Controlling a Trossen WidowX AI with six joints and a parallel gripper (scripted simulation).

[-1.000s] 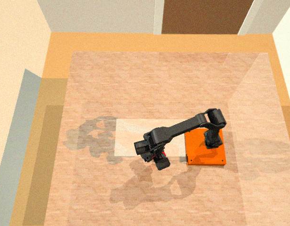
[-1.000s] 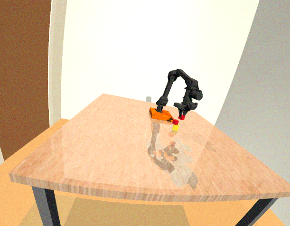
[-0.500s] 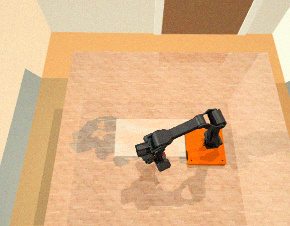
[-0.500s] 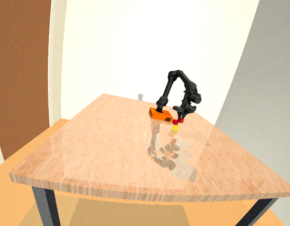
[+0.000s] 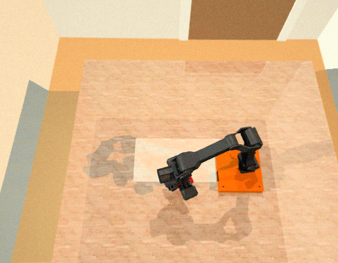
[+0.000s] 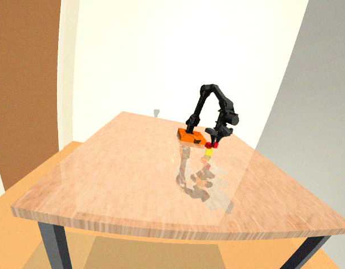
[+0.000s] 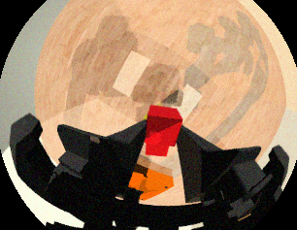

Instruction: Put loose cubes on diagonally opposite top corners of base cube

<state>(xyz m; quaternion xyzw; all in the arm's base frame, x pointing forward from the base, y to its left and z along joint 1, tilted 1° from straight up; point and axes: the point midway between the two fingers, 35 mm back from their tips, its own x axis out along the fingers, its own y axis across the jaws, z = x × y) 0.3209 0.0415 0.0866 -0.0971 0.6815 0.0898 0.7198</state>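
Now: the yellow base cube 6 cm below my gripper tip, 2 cm behind it and 1 cm to the right of it.
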